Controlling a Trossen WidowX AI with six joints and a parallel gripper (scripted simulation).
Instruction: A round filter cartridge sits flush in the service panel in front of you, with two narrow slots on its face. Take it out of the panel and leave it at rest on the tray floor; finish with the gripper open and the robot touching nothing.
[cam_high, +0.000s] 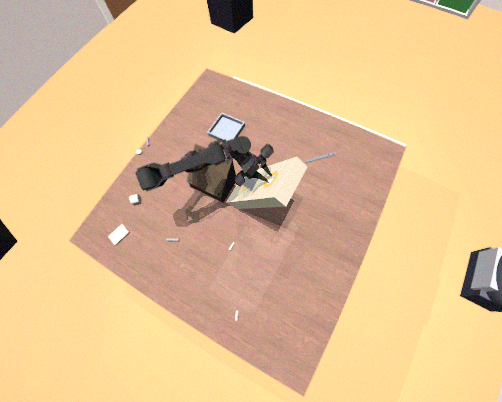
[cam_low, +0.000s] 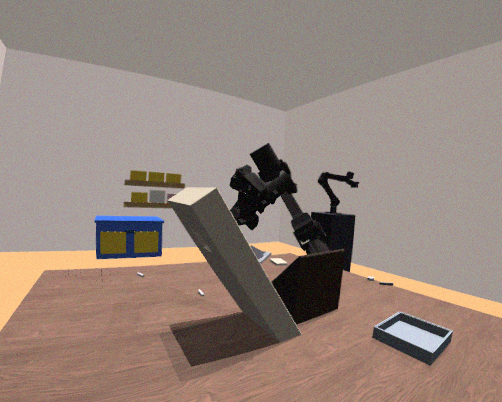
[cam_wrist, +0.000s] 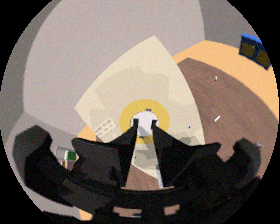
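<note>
Right now my gripper tip is 20 mm short of the round filter cartridge and 10 mm above it. From my gripper tip the other things lie so: cream block 560 mm to the right, 500 mm behind, 280 mm below; then grey tray 450 mm behind, 270 mm below, 220 mm to the left.
</note>
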